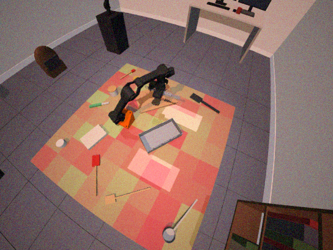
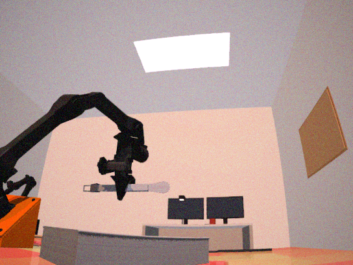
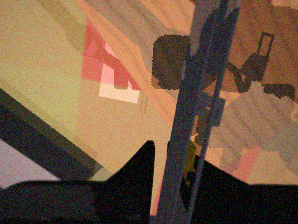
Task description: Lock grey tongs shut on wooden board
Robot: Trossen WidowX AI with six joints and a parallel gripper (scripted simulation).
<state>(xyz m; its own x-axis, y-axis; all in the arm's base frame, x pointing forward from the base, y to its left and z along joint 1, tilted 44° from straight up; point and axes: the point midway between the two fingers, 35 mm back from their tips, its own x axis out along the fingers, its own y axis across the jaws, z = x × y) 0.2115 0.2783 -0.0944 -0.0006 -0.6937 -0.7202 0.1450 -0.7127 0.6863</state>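
Right now my gripper tip is 16 cm above the wooden board, 9 cm past it and 8 cm to the right of it. The rest, counted from my gripper tip: white slab (50 cm to the right, 33 cm behind, 15 cm below); then black spatula (34 cm ahead, 26 cm to the left, 16 cm below); then grey roasting tin (25 cm to the right, 14 cm below, 13 cm ahead).
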